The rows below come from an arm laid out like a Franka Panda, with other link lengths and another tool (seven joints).
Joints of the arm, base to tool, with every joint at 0 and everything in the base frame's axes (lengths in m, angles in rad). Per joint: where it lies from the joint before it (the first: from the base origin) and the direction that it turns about. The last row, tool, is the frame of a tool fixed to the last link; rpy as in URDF.
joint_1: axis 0 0 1 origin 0.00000 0.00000 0.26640
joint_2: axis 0 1 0 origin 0.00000 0.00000 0.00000
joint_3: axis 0 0 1 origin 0.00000 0.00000 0.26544
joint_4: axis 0 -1 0 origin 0.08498 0.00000 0.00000
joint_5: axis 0 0 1 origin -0.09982 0.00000 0.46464
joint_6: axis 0 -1 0 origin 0.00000 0.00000 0.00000
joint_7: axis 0 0 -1 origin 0.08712 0.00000 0.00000
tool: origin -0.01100 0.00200 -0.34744 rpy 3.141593 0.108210 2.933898
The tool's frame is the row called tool.
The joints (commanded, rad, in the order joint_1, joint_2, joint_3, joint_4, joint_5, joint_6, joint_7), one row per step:
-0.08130, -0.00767, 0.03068, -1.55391, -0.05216, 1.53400, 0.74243
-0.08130, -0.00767, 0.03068, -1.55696, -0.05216, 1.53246, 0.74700
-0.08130, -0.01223, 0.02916, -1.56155, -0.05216, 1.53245, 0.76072
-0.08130, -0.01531, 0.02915, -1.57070, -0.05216, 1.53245, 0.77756
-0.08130, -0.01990, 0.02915, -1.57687, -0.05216, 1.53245, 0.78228
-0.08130, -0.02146, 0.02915, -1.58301, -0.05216, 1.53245, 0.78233
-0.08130, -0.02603, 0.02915, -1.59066, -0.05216, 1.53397, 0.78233
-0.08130, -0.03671, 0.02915, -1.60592, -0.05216, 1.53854, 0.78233
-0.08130, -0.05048, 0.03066, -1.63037, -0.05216, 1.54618, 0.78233
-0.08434, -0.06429, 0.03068, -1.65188, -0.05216, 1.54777, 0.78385
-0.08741, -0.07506, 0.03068, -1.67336, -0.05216, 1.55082, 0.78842
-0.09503, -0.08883, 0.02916, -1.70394, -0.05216, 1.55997, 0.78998
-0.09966, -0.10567, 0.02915, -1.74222, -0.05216, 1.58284, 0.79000
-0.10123, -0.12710, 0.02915, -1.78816, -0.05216, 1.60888, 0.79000
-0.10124, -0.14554, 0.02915, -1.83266, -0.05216, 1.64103, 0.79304
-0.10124, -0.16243, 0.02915, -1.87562, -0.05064, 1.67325, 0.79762
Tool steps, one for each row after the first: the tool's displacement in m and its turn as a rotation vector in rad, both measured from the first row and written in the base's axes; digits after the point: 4 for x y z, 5 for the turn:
-0.0012, 0.0001, -0.0018, 0.00016, 0.00435, -0.00464
-0.0024, -0.0007, -0.0014, -0.00020, 0.00369, -0.01987
-0.0045, -0.0005, -0.0044, -0.00037, 0.00889, -0.03669
-0.0061, -0.0004, -0.0049, -0.00055, 0.01023, -0.04141
-0.0076, -0.0003, -0.0072, -0.00045, 0.01481, -0.04146
-0.0090, -0.0002, -0.0084, -0.00054, 0.01638, -0.04139
-0.0114, -0.0001, -0.0097, -0.00085, 0.01641, -0.04116
-0.0151, 0.0011, -0.0139, -0.00125, 0.01948, -0.03928
-0.0203, -0.0005, -0.0169, -0.00149, 0.02553, -0.04376
-0.0251, -0.0021, -0.0217, -0.00167, 0.03297, -0.05127
-0.0305, -0.0071, -0.0292, -0.00158, 0.04058, -0.06153
-0.0332, -0.0097, -0.0382, -0.00198, 0.03921, -0.06505
-0.0370, -0.0103, -0.0485, -0.00255, 0.03775, -0.06535
-0.0386, -0.0101, -0.0595, -0.00327, 0.03158, -0.06680
-0.0400, -0.0094, -0.0708, -0.00244, 0.02520, -0.06997

